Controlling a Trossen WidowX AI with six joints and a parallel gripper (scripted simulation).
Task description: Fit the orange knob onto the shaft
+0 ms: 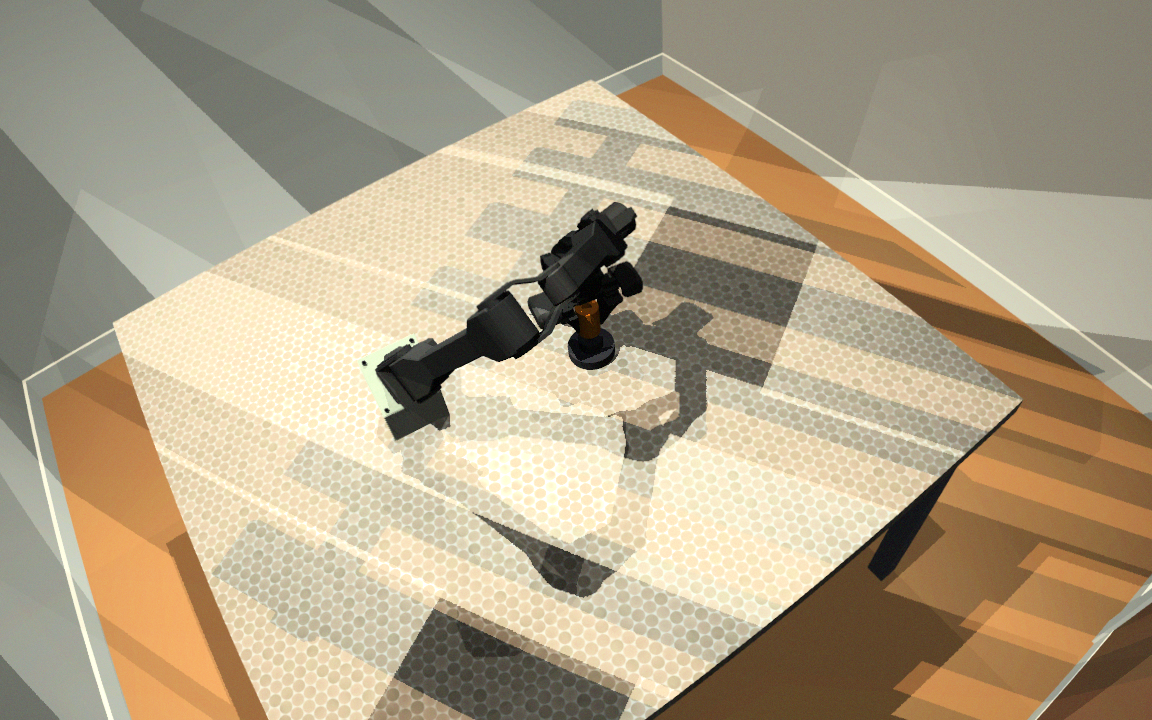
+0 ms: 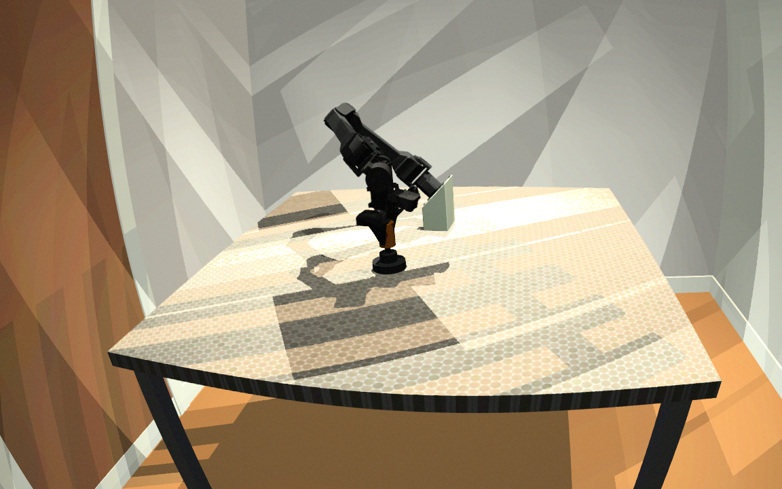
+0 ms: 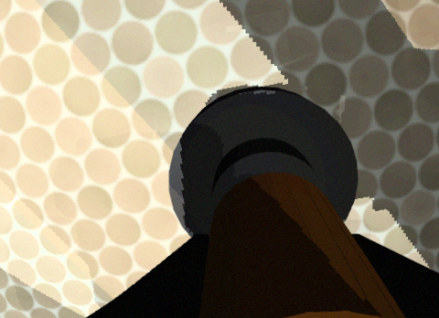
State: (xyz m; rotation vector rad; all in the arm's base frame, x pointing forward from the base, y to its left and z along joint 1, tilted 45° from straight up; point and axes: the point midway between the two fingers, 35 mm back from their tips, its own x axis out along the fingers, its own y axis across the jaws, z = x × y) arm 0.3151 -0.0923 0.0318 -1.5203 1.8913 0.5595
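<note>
Right now my gripper tip is 20 mm below the orange knob. Also, from my gripper tip: dark round pedestal: 40 mm below.
</note>
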